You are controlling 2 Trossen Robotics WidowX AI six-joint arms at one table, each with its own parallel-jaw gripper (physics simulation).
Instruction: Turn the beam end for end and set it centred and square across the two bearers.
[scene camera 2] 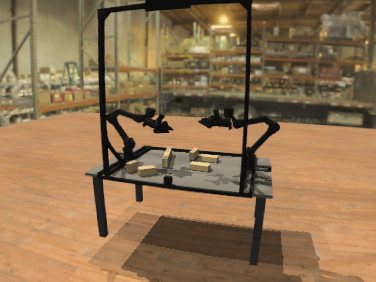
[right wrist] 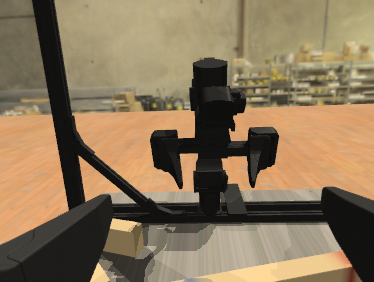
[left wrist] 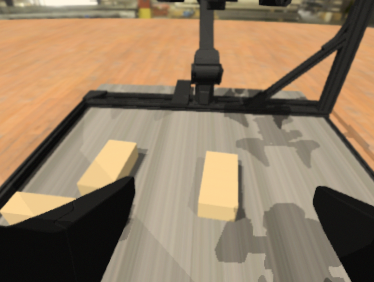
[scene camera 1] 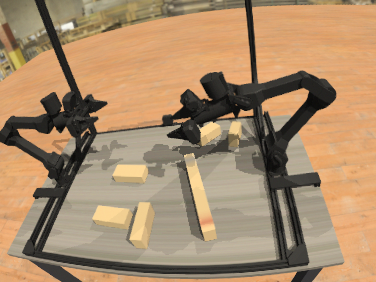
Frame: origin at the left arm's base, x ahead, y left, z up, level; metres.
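Where they show: left gripper, fingertip midpoint: (scene camera 2: 171, 131) (right wrist: 216, 186) (left wrist: 224, 190) (scene camera 1: 169, 127); right gripper, fingertip midpoint: (scene camera 2: 199, 120) (right wrist: 214, 200) (scene camera 1: 102, 110); left arm's base at its link origin: (scene camera 2: 128, 157) (right wrist: 209, 208) (scene camera 1: 276, 168); right arm's base at its link origin: (scene camera 2: 249, 169) (left wrist: 203, 100) (scene camera 1: 64, 180).
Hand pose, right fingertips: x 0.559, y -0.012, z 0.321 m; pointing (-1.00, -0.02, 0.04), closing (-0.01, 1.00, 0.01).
Note:
Things, the pixels of their centre, and the offset from my right fingertips.
- long pale beam at the middle of its body: (scene camera 1: 198, 193) (scene camera 2: 167, 156) dx -0.272, dy +0.107, dz -0.308 m
- second block at the middle of its body: (left wrist: 111, 168) (scene camera 1: 112, 217) (scene camera 2: 209, 158) dx +0.037, dy +0.197, dz -0.321 m
The long pale beam (scene camera 1: 198, 192) (scene camera 2: 167, 158) (right wrist: 280, 270) lies on the table, its red band toward the near end and its other marked end farther back in scene camera 1. Several short pale blocks lie apart from it: at its left, one block (scene camera 1: 130, 173) (scene camera 2: 200, 166) (left wrist: 219, 181), a second block (scene camera 1: 112, 217) (left wrist: 111, 166) and a third (scene camera 1: 142, 224) (left wrist: 37, 204). I cannot tell which are the bearers. My left gripper (scene camera 1: 171, 125) (scene camera 2: 170, 129) is open and empty above the table, beyond the beam's far end. My right gripper (scene camera 1: 100, 118) (scene camera 2: 201, 121) is open and empty, high at the left.
Two more blocks, one (scene camera 1: 210, 133) (scene camera 2: 147, 170) (right wrist: 100, 274) and another (scene camera 1: 234, 134) (scene camera 2: 132, 166) (right wrist: 125, 237), stand at the back right in scene camera 1, near the left arm. A black frame (scene camera 1: 165, 266) edges the table, with uprights at the back.

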